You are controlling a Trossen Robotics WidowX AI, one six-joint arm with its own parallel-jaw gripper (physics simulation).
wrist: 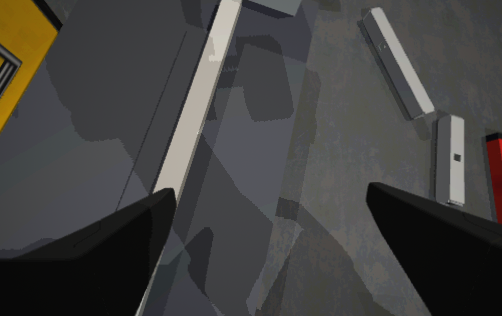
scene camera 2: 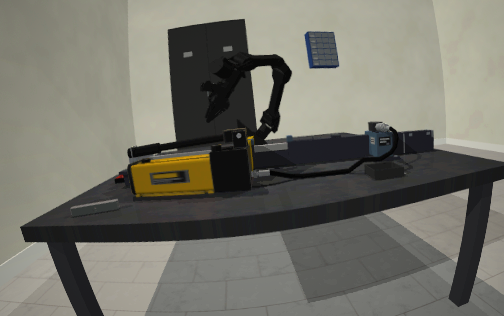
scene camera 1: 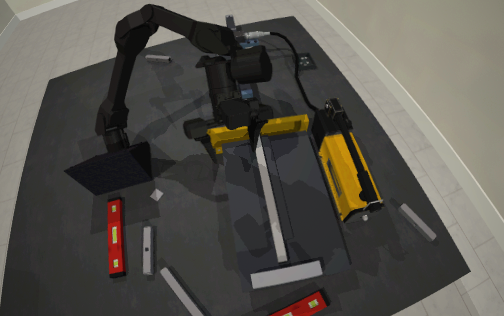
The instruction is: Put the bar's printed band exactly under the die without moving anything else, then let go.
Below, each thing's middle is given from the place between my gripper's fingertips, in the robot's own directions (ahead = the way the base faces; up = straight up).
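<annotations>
Relative to the yellow and black power unit (scene camera 2: 225, 169), my hand is 290 mm short of it, 80 mm to the left of it and 110 mm above it.
</annotations>
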